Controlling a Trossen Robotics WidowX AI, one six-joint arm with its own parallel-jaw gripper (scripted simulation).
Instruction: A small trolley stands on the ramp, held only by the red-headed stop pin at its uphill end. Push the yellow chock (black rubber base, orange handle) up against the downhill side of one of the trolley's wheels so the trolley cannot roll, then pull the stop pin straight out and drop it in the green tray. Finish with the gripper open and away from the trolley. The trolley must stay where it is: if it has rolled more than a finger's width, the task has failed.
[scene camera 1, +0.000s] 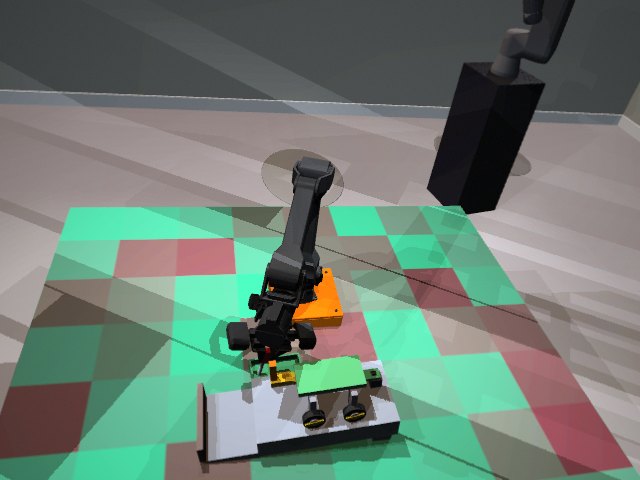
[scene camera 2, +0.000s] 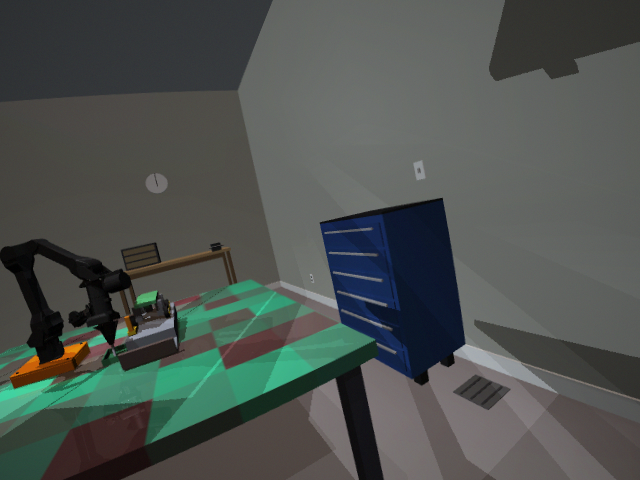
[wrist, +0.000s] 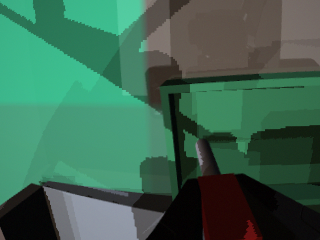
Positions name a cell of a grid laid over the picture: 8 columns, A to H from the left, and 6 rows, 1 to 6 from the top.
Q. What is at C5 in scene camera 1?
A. A low end wall.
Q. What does my gripper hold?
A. A red-headed stop pin.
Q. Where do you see my gripper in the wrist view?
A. F5
